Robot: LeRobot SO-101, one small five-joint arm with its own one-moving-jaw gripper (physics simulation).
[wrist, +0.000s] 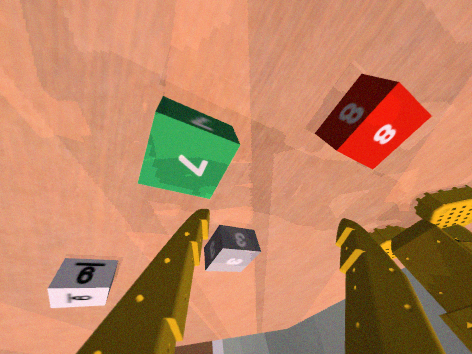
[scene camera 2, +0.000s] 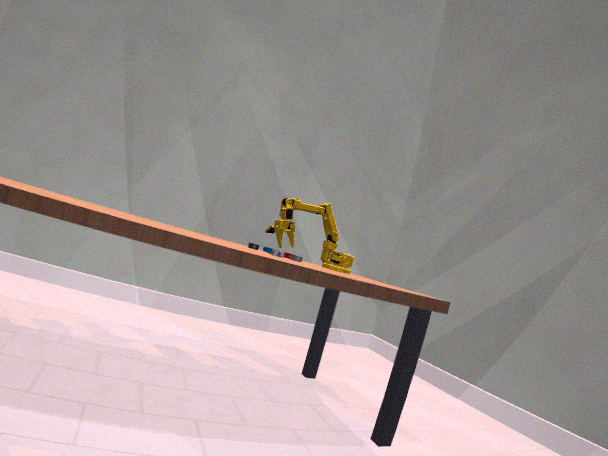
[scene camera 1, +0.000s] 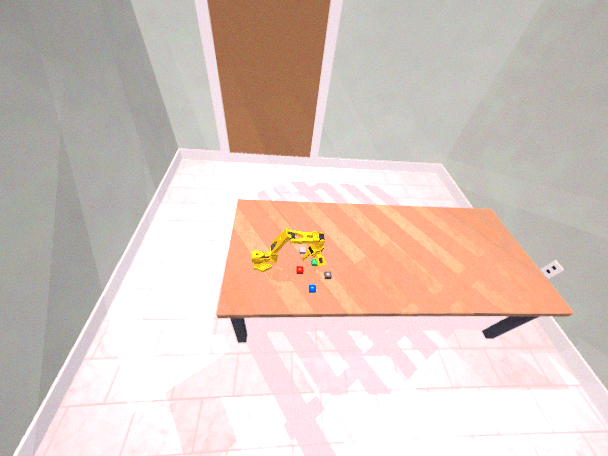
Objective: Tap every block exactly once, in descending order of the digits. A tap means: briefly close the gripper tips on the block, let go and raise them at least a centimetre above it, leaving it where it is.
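My gripper [scene camera 1: 308, 257] [scene camera 2: 286, 246] [wrist: 274, 217] is partly open and empty, its tips raised above the blocks. In the wrist view, a green block marked 7 [wrist: 187, 155] [scene camera 1: 314, 262] lies past the left jaw's tip, and a red block marked 8 [wrist: 382, 125] [scene camera 1: 300, 270] [scene camera 2: 287, 255] lies at upper right. A grey block marked 3 [wrist: 232, 252] shows beside the left jaw, in the gap, not gripped. A whitish block with an underlined 6 [wrist: 62, 280] is at lower left. A dark grey block [scene camera 1: 328, 275] [scene camera 2: 253, 246] and a blue block [scene camera 1: 312, 288] do not show in the wrist view; their digits are unreadable.
The blocks stand on a long wooden table [scene camera 1: 415, 260] [scene camera 2: 150, 227]. The yellow arm's base [scene camera 1: 262, 265] [scene camera 2: 337, 262] stands near the table's left end in scene camera 1. Light stripes and shadows cross the table top.
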